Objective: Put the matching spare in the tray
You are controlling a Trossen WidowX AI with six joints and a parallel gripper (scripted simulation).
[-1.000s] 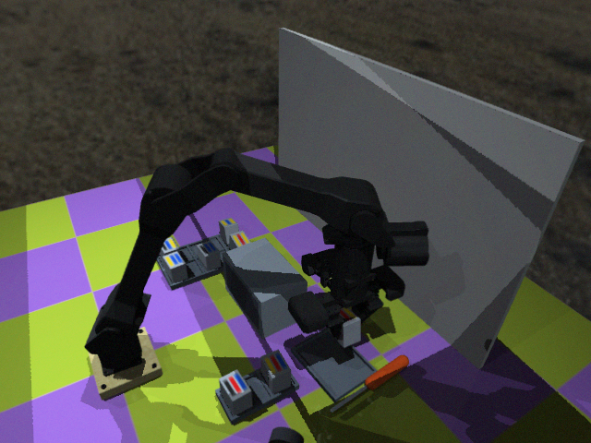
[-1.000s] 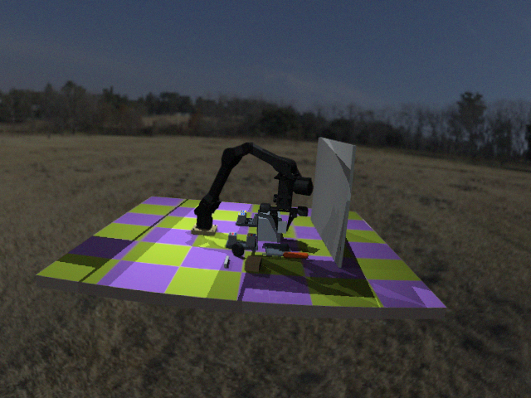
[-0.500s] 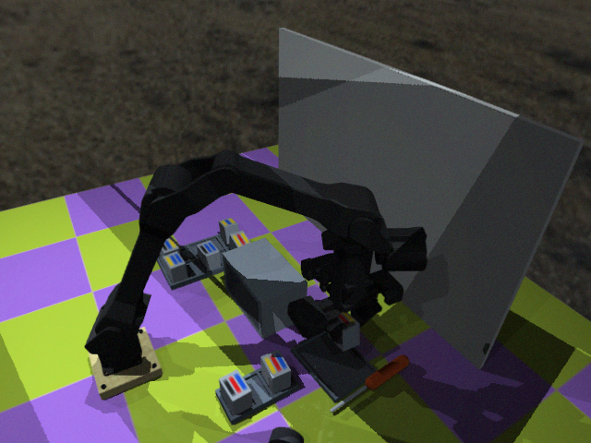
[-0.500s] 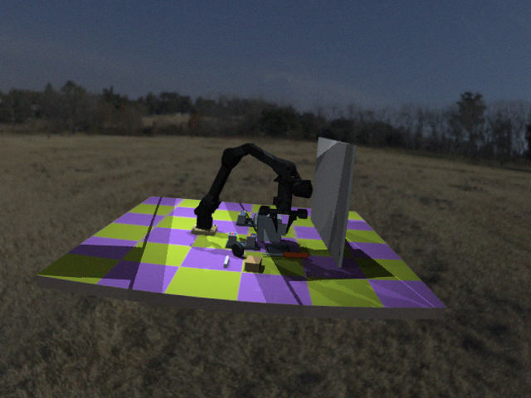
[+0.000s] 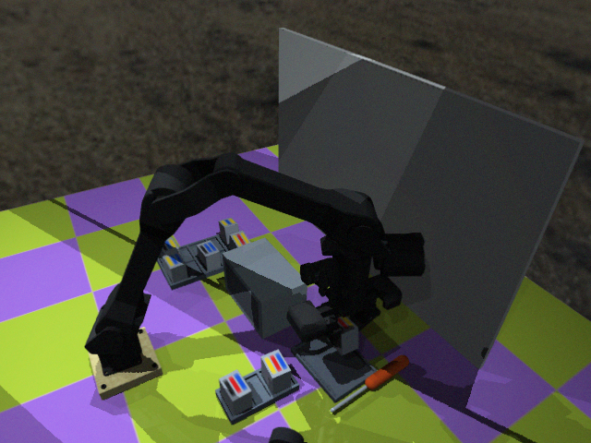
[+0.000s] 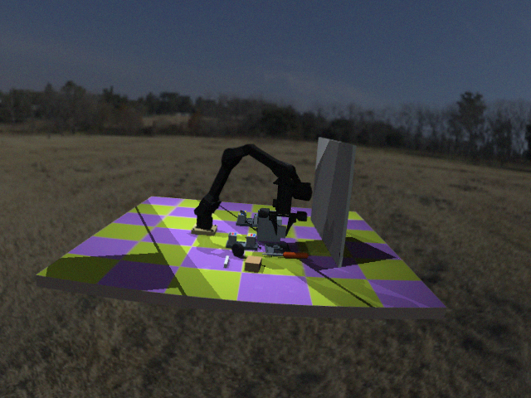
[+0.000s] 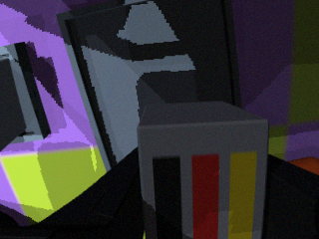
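Now: gripper tip 10 mm past the flat dark tray and 60 mm above it. The rest, counted from my gripper tip: rack (150 mm behind, 10 mm to the left, 60 mm below); grey mounted unit (60 mm behind, 200 mm to the left, 10 mm below); brown box (90 mm behind, 200 mm to the right, 50 mm below).
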